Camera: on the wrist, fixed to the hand. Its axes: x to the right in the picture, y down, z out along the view.
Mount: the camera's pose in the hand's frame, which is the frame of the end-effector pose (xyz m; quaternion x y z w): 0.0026 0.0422 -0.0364 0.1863 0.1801 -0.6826 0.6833
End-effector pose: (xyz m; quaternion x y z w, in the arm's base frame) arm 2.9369 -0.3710 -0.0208 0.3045 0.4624 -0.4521 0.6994
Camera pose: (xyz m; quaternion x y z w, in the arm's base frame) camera 2.9624 -0.3241 -0.0370 0.1041 0.5655 -0.8176 0.0293
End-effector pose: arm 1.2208 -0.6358 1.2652 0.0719 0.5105 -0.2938 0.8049
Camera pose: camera 1.2163 -0.5872 1.2381 -0.0965 0.4881 -0.8324 0.2441
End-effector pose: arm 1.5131 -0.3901 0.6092 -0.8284 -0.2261 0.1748 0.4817
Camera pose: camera 1.5424 -0.4332 0.5893 -0.3535 -0.6007 -0.3164 0.6435
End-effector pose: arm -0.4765 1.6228 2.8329 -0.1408 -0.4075 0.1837 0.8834
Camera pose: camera -0.4557 1.6580 2.7950 0.3134 -0.1812 -0.4269 0.8286
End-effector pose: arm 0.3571 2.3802 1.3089 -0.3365 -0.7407 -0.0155 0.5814
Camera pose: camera 0.4096 2.3990 1.3074 0.3868 -0.6340 -0.3300 0.5827
